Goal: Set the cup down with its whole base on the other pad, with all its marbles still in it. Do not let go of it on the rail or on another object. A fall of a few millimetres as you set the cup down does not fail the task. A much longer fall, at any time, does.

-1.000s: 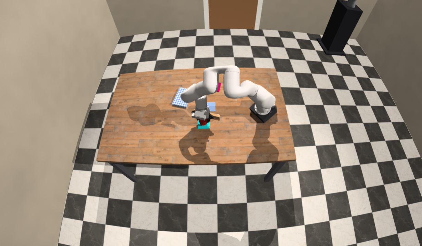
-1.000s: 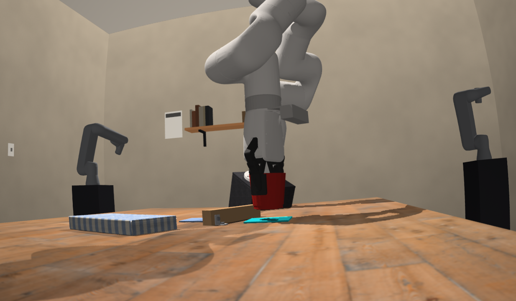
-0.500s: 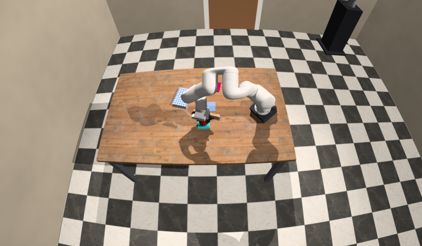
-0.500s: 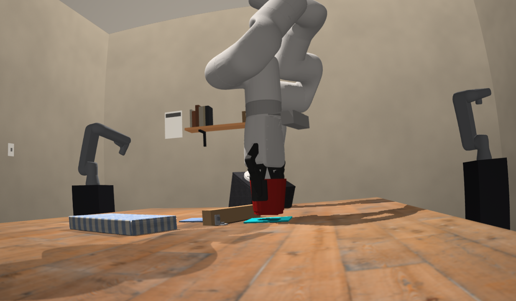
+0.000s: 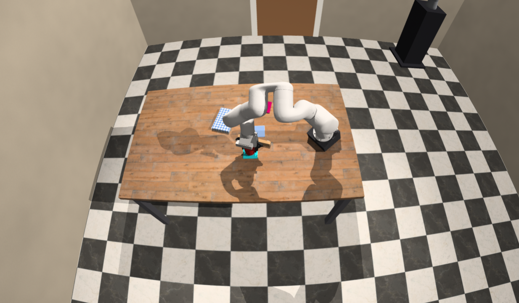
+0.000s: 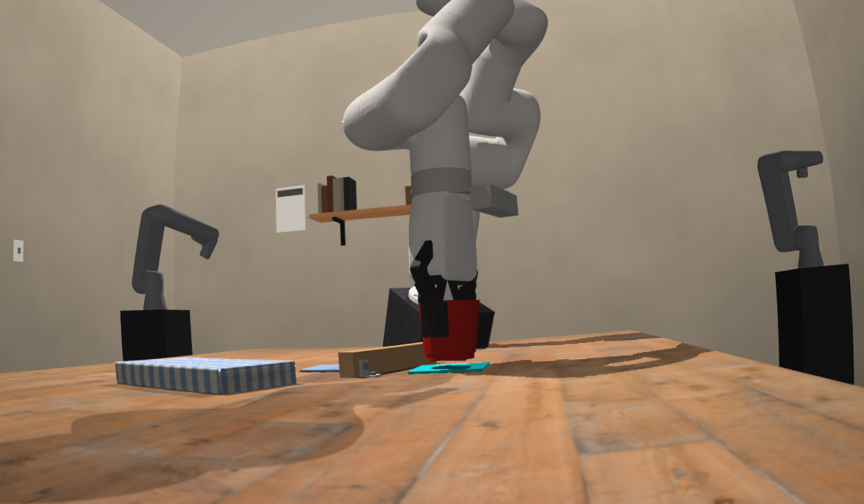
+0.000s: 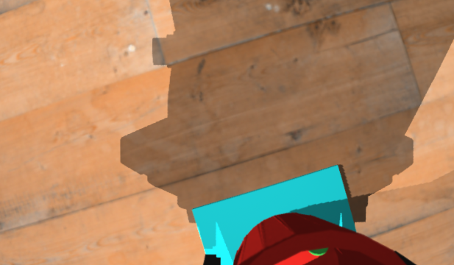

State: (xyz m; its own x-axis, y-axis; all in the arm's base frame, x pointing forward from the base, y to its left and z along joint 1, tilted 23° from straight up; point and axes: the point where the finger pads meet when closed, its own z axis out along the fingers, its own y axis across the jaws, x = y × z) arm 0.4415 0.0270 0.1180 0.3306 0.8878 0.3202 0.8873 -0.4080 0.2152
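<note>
Right now the cyan pad is 60 mm below my hand. The rest, counted from my hand: red marble 10 mm ahead, 20 mm to the left, 30 mm below; then blue marble 20 mm to the left, 30 mm below; then red cup 20 mm below.
</note>
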